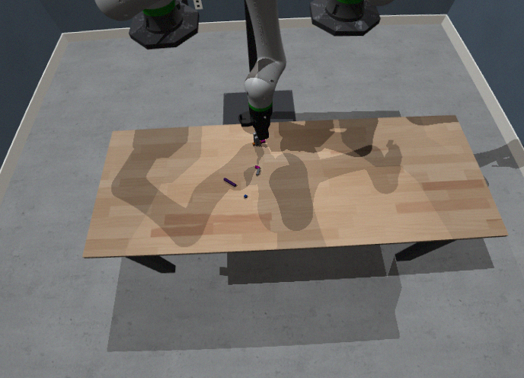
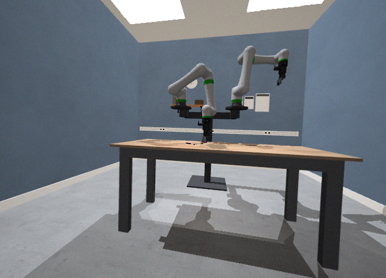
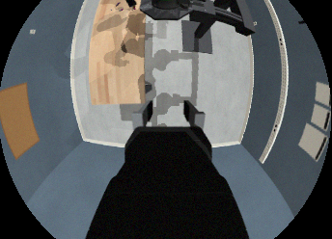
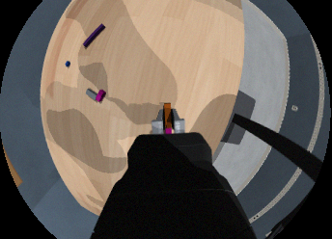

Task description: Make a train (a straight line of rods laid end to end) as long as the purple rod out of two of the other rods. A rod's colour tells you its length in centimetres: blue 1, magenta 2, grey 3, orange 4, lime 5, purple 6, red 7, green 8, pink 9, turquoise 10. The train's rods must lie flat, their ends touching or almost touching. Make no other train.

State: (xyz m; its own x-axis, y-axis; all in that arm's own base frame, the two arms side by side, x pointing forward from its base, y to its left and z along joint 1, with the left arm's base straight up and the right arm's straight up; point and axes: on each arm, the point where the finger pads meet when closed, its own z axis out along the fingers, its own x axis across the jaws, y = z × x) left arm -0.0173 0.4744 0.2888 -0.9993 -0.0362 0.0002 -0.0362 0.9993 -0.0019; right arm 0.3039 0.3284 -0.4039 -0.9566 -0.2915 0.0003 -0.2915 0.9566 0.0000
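The orange rod lies 2 cm below my right hand. Also, from my right hand: small blue rod 26 cm ahead, 6 cm to the right, 2 cm below; then grey rod 15 cm ahead, 2 cm below; then purple rod 19 cm ahead, 13 cm to the right, 2 cm below.
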